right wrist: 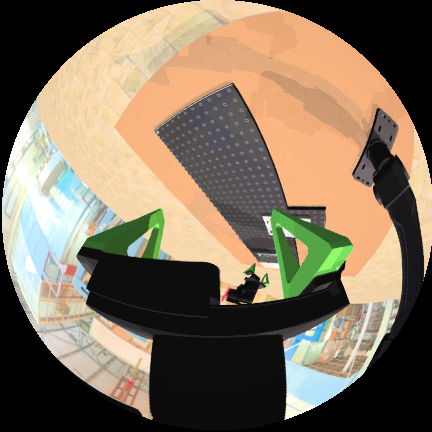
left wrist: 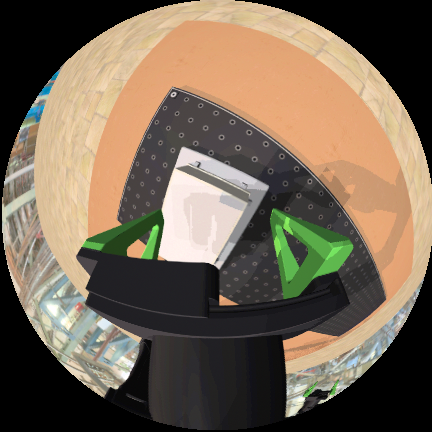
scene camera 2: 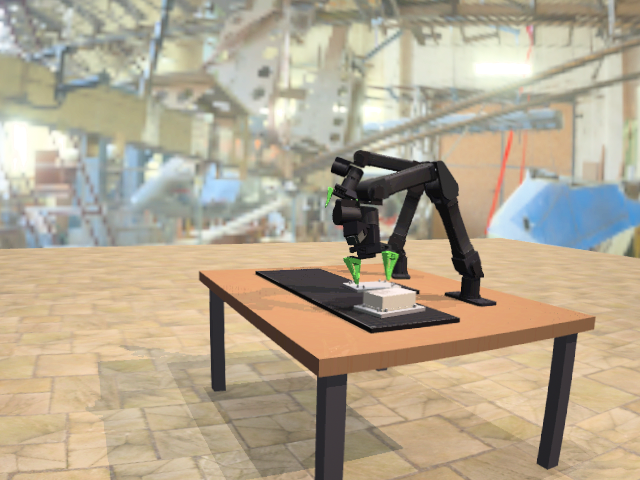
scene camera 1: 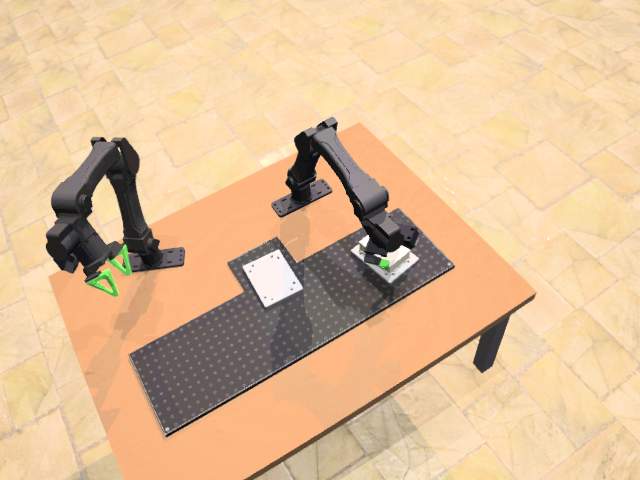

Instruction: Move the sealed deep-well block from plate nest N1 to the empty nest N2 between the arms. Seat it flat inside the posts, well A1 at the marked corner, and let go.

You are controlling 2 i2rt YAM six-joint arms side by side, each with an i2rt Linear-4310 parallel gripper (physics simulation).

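Seen in the pictures: left gripper, fingertip midpoint: (right wrist: 260,267) (left wrist: 216,214) (scene camera 2: 372,282) (scene camera 1: 391,254); right gripper, fingertip midpoint: (right wrist: 217,214) (scene camera 1: 123,285); left arm's base, link origin: (scene camera 2: 469,300) (scene camera 1: 302,198); right arm's base, link origin: (right wrist: 376,149) (scene camera 2: 399,275) (scene camera 1: 153,261).
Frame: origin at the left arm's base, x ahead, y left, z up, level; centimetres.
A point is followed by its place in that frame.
Note:
The sealed deep-well block (scene camera 1: 402,256) @[z 6.4, x 41.3, y 10.5 cm] (scene camera 2: 388,299) @[z 5.7, x 38.8, y 13.2 cm] (left wrist: 202,220) @[z 6.7, x 37.8, y 7.9 cm] is a pale, off-white box sitting on nest N1 (scene camera 1: 391,277) @[z 2.5, x 43.2, y 5.4 cm] (scene camera 2: 385,313) @[z 2.5, x 40.8, y 15.3 cm] (left wrist: 260,187) @[z 2.5, x 43.7, y 4.7 cm], a light grey plate with small posts. My left gripper (scene camera 2: 372,281) @[z 9.4, x 40.7, y 7.3 cm] (left wrist: 216,214) @[z 9.4, x 40.7, y 7.3 cm] is open above the block, pointing down; in the left wrist view the block shows nearer the picture-left finger. The arm hides part of the block in scene camera 1. Nest N2 (scene camera 1: 272,277) @[z 2.5, x 24.1, y -23.1 cm] (scene camera 2: 368,285) @[z 2.5, x 25.7, y -22.4 cm] is an empty white plate with small posts. My right gripper (scene camera 1: 123,284) @[z 24.9, x 20.6, y -60.4 cm] (right wrist: 217,214) @[z 24.9, x 20.6, y -60.4 cm] is open and empty, raised at picture left. Well A1 cannot be made out.
Both nests stand on a black perforated board (scene camera 1: 206,351) @[z 1.3, x 34.9, y -49.6 cm] (scene camera 2: 310,286) @[z 1.1, x 42.3, y -33.0 cm] (left wrist: 200,120) @[z 1.3, x 46.4, y 16.0 cm] (right wrist: 215,145) @[z 1.3, x 35.2, y -56.5 cm] on the orange table (scene camera 1: 439,310) @[z 0.0, x 58.4, y 11.2 cm] (scene camera 2: 289,330) @[z 0.0, x 67.2, y 14.7 cm]. The arm bases stand along the table's far side in scene camera 1. The left forearm reaches over N1.

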